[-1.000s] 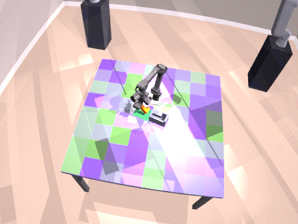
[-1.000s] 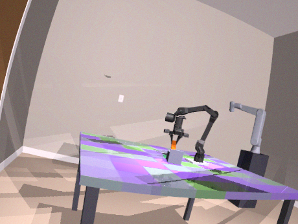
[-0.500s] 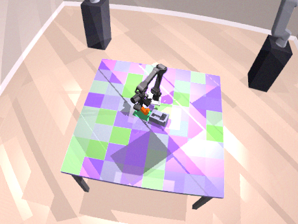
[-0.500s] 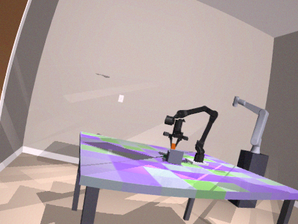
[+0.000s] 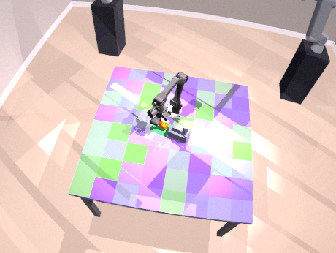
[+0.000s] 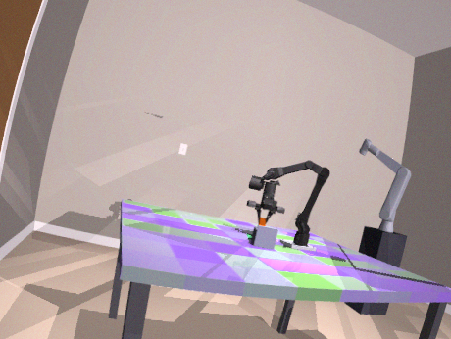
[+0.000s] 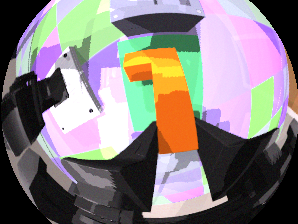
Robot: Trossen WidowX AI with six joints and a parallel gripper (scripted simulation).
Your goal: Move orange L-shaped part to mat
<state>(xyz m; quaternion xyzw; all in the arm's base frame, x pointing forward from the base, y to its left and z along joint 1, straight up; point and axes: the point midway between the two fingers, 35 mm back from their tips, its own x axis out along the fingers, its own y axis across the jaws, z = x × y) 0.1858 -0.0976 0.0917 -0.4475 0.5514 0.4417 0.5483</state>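
The orange L-shaped part lies 1 cm behind my gripper tip, 4 cm to the left of it and 3 cm below it. From my gripper tip the other things lie so: green mat: 2 cm to the left, 9 cm below.
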